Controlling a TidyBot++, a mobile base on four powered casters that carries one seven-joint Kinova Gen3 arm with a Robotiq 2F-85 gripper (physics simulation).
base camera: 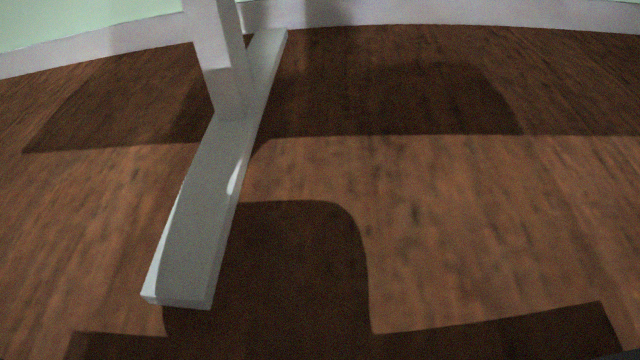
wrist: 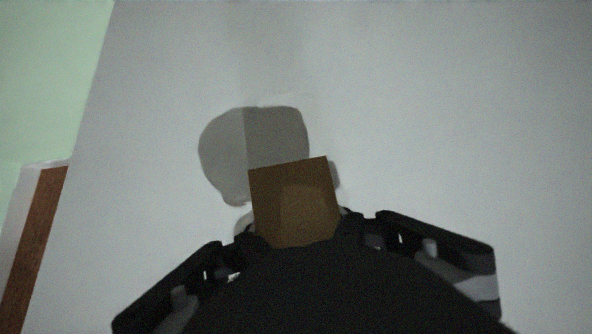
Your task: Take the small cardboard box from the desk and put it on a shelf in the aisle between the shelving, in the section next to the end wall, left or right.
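Frame: origin at the arm's base, x ahead, y left, z up, level; centimetres.
Where they show: gripper, fingertip midpoint: (wrist: 298, 220).
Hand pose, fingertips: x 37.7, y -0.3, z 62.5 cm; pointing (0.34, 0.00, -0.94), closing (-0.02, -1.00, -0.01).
Observation:
After its pixels a point has its place.
The small cardboard box (wrist: 295, 202) @[y -0.4, x 38.8, z 66.6 cm] is brown and shows at the lower middle of the wrist view, between the two black fingers. My gripper (wrist: 298, 220) @[y -0.3, x 37.7, z 62.5 cm] is shut on it, with a fingertip against its left and right sides. The box is above the white desk top (wrist: 425, 115) @[y -22.2, x 49.1, z 55.4 cm], and the shadow of the gripper lies on the desk behind it. The lower part of the box is hidden by the gripper body. In the base camera view the desk's grey foot and leg (base camera: 200, 225) stand at the left. The shelving does not show in either view.
A pale green wall (base camera: 75, 22) @[y 73.2, x 105.1, z -27.4 cm] (wrist: 45, 75) @[y 79.6, x 105.4, z 28.9 cm] with a white skirting board (base camera: 425, 14) @[y -26.2, x 98.4, z -36.9 cm] runs across the back. Brown wooden floor (base camera: 450, 200) @[y -14.4, x 39.2, z -39.6 cm] (wrist: 37, 250) @[y 161.4, x 53.8, z -39.6 cm] shows in front of the base and beyond the desk's left edge. The desk foot reaches towards the base at the left.

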